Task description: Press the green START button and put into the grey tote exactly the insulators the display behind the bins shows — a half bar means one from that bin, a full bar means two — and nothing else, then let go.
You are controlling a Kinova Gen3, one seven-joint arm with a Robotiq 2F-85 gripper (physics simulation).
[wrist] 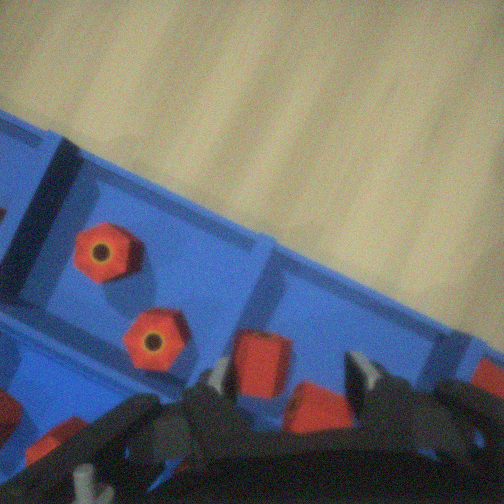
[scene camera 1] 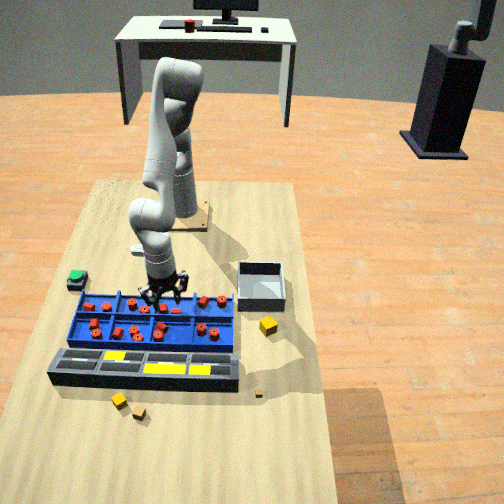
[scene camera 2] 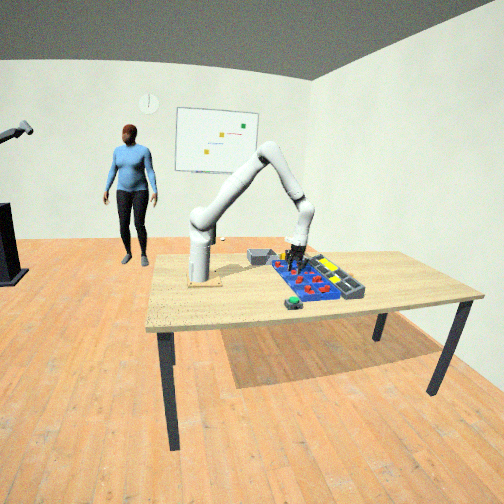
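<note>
My gripper is open and lowered into the third compartment of the blue bin tray's row nearest the arm. In the wrist view its fingers straddle two red insulators, one upright and one lying. Several more red insulators lie in the other compartments. The dark display shows a half yellow bar in one row, and a full bar and a half bar in the other. The grey tote looks empty. The green START button sits left of the tray.
A yellow cube lies beside the tote. A yellow cube, a tan cube and a small brown cube lie beyond the display. A person stands far behind the table.
</note>
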